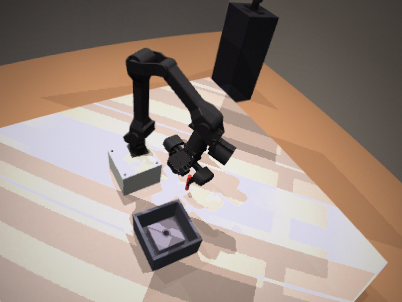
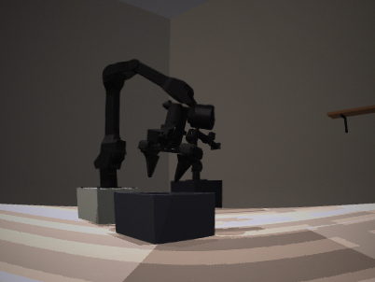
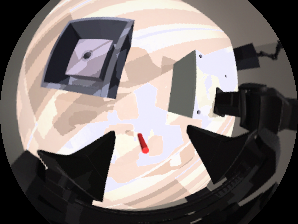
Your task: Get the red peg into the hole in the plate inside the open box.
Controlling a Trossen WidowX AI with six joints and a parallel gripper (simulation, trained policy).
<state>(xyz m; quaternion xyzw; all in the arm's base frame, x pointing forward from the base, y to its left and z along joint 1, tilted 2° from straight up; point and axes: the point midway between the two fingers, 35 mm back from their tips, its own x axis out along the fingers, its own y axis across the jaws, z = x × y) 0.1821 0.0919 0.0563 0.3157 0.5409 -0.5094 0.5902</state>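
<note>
Right now the red peg is 20 mm behind my gripper tip, 60 mm to the left of it and 90 mm below it. Also, from my gripper tip: dark box (150 mm ahead, 100 mm to the right, 100 mm below); grey plate (150 mm ahead, 100 mm to the right, 90 mm below).
</note>
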